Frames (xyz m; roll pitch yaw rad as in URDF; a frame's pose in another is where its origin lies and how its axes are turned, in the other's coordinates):
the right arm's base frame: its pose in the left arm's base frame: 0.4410 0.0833 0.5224 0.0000 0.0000 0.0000
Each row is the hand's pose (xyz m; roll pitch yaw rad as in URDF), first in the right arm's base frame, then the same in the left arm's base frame.
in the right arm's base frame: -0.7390 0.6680 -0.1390 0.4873 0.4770 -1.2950
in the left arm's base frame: -0.2980 0.7513 0.3834 0.4873 0.4770 -1.2950
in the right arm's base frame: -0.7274 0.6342 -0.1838 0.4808 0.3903 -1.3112
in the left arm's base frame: -0.2864 0.7175 0.3386 0.4808 0.3903 -1.3112
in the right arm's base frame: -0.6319 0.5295 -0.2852 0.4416 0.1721 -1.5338
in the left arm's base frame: -0.1909 0.6128 0.2372 0.4416 0.1721 -1.5338
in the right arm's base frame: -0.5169 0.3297 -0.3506 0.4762 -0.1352 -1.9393
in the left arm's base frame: -0.0759 0.4130 0.1718 0.4762 -0.1352 -1.9393
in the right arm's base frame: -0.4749 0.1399 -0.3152 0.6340 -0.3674 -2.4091
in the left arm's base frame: -0.0339 0.2232 0.2072 0.6340 -0.3674 -2.4091
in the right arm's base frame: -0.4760 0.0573 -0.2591 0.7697 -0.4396 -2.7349
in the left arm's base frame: -0.0350 0.1406 0.2633 0.7697 -0.4396 -2.7349
